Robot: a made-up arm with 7 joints.
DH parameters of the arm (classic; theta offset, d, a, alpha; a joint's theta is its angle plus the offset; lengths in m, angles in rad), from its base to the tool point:
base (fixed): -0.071 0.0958 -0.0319 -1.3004
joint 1: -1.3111 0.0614 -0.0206 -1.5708
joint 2: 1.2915 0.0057 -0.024 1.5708
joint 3: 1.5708 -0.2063 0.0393 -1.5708
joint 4: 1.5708 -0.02 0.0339 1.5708
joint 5: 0 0.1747 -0.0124 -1.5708
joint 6: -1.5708 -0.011 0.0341 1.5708
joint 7: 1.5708 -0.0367 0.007 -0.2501
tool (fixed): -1.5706 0.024 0 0
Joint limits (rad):
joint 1: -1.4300..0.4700
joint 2: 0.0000..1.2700
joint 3: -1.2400..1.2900
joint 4: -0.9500..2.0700
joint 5: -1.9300..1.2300
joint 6: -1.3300..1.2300
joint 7: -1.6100..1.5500
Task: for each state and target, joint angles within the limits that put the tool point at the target. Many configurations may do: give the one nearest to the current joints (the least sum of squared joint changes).
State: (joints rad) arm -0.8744 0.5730 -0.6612 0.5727 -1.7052 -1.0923 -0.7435
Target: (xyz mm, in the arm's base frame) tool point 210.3 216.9 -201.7
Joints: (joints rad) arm -0.5016 0.6720 -0.7097 0.7705 -1.7429 -1.0846 -0.7419
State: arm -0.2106 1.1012 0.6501 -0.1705 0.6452 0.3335 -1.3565
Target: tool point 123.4 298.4 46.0
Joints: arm 0.2296 0.7435 0.7994 -0.6143 0.6789 0.3890 -1.3084
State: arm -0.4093 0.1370 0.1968 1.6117 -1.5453 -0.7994 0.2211
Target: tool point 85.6 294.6 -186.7
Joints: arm -0.7391 0.6521 0.1397 2.0700 -1.6043 -0.9606 0.2356
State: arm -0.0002 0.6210 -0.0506 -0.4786 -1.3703 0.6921 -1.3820
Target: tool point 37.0 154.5 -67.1
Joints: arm 0.4700 1.2413 -0.1219 -0.8842 -1.5022 1.1557 -1.3525
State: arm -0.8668 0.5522 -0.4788 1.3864 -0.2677 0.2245 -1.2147
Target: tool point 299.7 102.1 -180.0
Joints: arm -1.0062 0.2904 -0.4929 1.3237 -0.2794 0.3001 -1.1783
